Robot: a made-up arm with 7 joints. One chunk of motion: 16 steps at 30 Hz.
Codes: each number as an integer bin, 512 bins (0 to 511) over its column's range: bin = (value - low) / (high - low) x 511, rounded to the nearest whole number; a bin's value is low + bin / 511 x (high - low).
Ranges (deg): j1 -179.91..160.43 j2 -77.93..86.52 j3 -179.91..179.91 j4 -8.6..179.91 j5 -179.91..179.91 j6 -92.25..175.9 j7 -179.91..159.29
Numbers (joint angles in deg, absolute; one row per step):
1: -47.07 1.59 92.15 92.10 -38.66 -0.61 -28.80
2: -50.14 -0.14 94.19 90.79 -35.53 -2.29 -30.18
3: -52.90 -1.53 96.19 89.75 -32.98 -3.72 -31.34
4: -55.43 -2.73 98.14 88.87 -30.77 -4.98 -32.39
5: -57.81 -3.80 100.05 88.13 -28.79 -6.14 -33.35
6: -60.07 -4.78 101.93 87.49 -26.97 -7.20 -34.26
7: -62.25 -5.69 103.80 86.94 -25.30 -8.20 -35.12
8: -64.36 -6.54 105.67 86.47 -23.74 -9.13 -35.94
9: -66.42 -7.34 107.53 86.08 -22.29 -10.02 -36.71
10: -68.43 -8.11 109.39 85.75 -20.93 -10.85 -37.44
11: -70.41 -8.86 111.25 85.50 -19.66 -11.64 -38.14
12: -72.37 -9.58 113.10 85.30 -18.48 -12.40 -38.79
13: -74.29 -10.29 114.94 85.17 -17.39 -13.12 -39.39
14: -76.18 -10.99 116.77 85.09 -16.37 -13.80 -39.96
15: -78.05 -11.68 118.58 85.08 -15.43 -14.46 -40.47
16: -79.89 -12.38 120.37 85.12 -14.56 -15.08 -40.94
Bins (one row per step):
1: 199 247 386 273 201 175 228
2: 195 242 389 269 205 171 226
3: 191 237 392 267 209 169 224
4: 187 234 395 264 212 166 222
5: 183 230 398 262 215 164 221
6: 180 227 400 260 217 162 219
7: 177 224 403 259 220 160 218
8: 173 222 406 258 222 158 217
9: 170 219 408 257 224 157 216
10: 167 217 411 256 226 155 215
11: 164 215 413 255 228 154 214
12: 161 212 416 255 229 152 213
13: 159 210 419 254 231 151 212
14: 156 208 421 254 232 149 211
15: 153 206 424 254 234 148 210
16: 150 204 426 254 235 147 209

